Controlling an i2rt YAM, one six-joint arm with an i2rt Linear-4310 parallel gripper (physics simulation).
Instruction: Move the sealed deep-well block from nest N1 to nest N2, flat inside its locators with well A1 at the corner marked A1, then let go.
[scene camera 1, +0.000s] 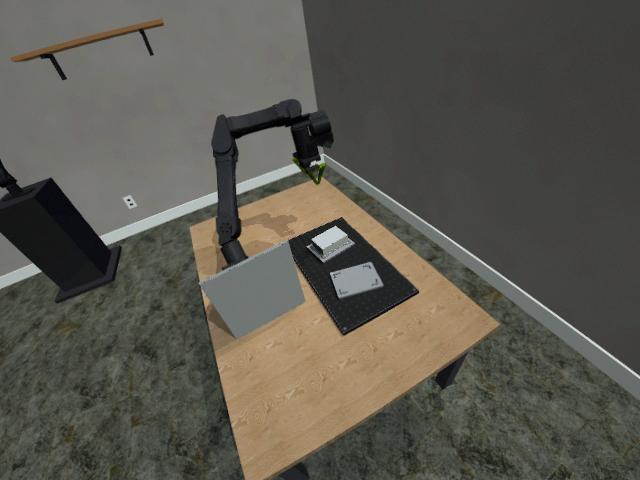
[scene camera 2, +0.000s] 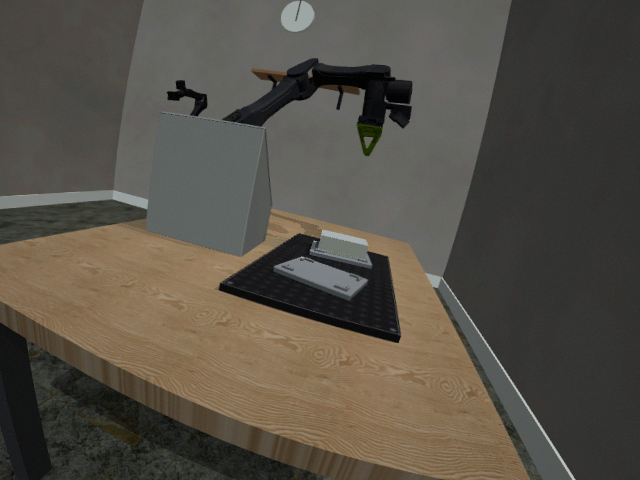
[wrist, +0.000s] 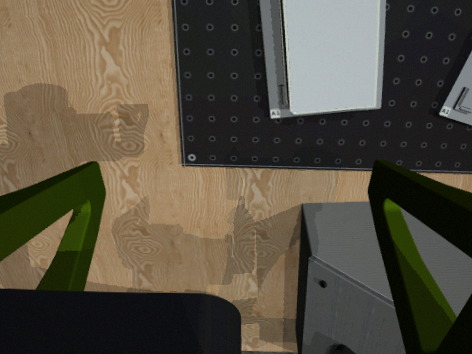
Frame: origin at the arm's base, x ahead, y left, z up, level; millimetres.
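Seen in the pictures: gripper, fingertip midpoint: (scene camera 1: 312, 178) (scene camera 2: 366, 155) (wrist: 236, 175); arm's base, link origin: (scene camera 1: 240, 266) (scene camera 2: 214, 155).
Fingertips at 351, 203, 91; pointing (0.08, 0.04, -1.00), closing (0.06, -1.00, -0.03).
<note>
Offsets run from my fingertips to a thing's middle, as dx, dy, dz. Level surfaces: height alone.
The sealed deep-well block @[+2, -77, -253] (scene camera 1: 329, 240) (scene camera 2: 343, 244) (wrist: 334, 55), white with a pale top, sits on the grey plate of nest N1 @[+2, -77, -277] (scene camera 1: 324, 258) (scene camera 2: 365, 262) (wrist: 274, 65). The A1 label shows at that plate's near left corner in the wrist view. Nest N2 @[-2, -293, -277] (scene camera 1: 356, 280) (scene camera 2: 320, 276) (wrist: 461, 107) is a flat grey plate with corner locators and no block on it, turned at an angle to N1; in the wrist view part of it shows with its A1 label. My green-fingered gripper (scene camera 1: 312, 178) (scene camera 2: 367, 153) (wrist: 236, 175) is open and empty, high above the table and away from the block.
Both nests stand on a black perforated board @[-1, -188, -292] (scene camera 1: 342, 325) (scene camera 2: 310, 310) (wrist: 215, 107) on the wooden table @[dz -299] (scene camera 1: 330, 377) (scene camera 2: 232, 330) (wrist: 150, 60). A tall grey box-like panel (scene camera 1: 255, 291) (scene camera 2: 204, 180) (wrist: 345, 230) stands beside the board, near the arm's base. A second arm (scene camera 2: 193, 95) shows in the background.
</note>
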